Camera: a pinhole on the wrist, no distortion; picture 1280 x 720 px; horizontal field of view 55.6 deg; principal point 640.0 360.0 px. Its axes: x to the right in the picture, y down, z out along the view. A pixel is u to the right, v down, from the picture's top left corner.
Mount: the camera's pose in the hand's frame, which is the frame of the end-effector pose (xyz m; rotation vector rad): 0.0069 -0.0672 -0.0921 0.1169 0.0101 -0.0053
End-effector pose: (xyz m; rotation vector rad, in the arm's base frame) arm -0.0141 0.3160 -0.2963 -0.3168 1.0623 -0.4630
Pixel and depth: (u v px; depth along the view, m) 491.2 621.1 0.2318
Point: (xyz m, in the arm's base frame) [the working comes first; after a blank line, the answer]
In the camera's frame: -0.0284 0.0499 0.2318

0.0971 0.2913 -0.1955
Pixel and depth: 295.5 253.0 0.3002
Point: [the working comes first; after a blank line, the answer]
In the camera's frame: -0.0852 -0.0265 0.3002

0.1096 0.2499 -0.0866
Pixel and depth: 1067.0 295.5 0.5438
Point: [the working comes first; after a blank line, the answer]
In the camera's frame: 0.1913 -0.0289 0.5438

0.4283 0.0872 -0.1746
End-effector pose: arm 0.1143 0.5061 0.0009 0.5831 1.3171 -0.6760
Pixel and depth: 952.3 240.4 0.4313
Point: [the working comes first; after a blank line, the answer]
In the camera's frame: 0.1110 -0.0425 0.4313

0.2316 0.1439 -0.0664
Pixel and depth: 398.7 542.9 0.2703
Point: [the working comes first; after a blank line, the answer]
In the camera's frame: -0.0537 0.0407 0.2703

0.1880 0.3400 0.0736
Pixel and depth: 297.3 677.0 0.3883
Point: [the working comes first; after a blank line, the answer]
In the camera's frame: -0.1096 0.1014 0.3883

0.2995 0.2875 0.1480
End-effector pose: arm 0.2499 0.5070 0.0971 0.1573 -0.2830 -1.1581
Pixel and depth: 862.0 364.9 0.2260
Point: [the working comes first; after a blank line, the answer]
In the camera's frame: 0.0413 0.0009 0.2260

0.1474 0.4270 0.2052
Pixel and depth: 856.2 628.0 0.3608
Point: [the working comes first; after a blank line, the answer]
In the camera's frame: 0.0643 0.0797 0.3608

0.1685 0.4323 0.3615
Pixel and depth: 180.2 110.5 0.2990
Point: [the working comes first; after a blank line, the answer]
In the camera's frame: -0.1133 -0.0615 0.2990

0.0088 0.5426 0.2289
